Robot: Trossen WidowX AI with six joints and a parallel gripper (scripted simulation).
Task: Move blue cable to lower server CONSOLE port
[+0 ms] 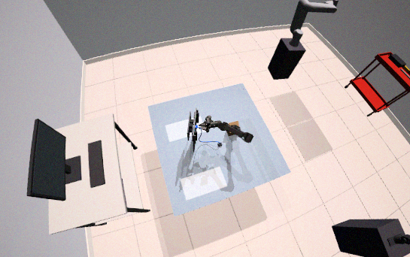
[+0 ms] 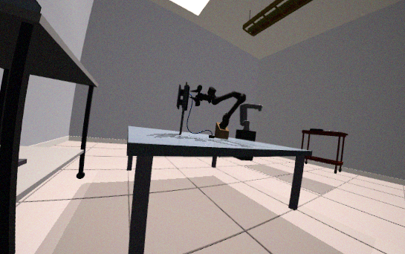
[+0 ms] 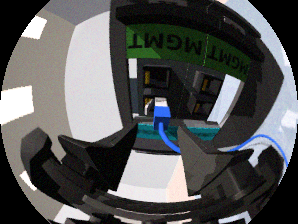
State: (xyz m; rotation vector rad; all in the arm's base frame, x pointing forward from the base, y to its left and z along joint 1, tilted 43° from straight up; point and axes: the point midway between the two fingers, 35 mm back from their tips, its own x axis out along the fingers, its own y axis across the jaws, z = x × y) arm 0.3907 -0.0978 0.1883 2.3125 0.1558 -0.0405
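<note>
Right now the blue plug is 50 mm ahead of my gripper tip, 10 mm to the right of it and 10 mm above it.
</note>
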